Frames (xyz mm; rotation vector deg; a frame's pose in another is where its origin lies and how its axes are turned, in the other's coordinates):
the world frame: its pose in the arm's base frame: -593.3 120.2 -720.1 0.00 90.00 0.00
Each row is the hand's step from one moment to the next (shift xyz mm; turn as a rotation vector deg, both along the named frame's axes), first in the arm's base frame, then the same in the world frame.
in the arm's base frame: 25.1 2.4 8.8 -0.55 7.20 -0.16
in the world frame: -8.8 2.4 25.1 0.16 7.20 -0.55
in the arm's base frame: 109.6 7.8 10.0 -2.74 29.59 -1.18
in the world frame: -10.0 7.8 109.6 1.18 29.59 -2.74
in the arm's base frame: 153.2 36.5 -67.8 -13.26 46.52 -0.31
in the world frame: 67.8 36.5 153.2 0.31 46.52 -13.26
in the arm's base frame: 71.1 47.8 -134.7 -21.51 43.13 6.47
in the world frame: 134.7 47.8 71.1 -6.47 43.13 -21.51
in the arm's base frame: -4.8 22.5 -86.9 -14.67 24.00 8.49
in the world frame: 86.9 22.5 -4.8 -8.49 24.00 -14.67
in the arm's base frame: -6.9 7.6 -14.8 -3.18 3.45 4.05
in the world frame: 14.8 7.6 -6.9 -4.05 3.45 -3.18
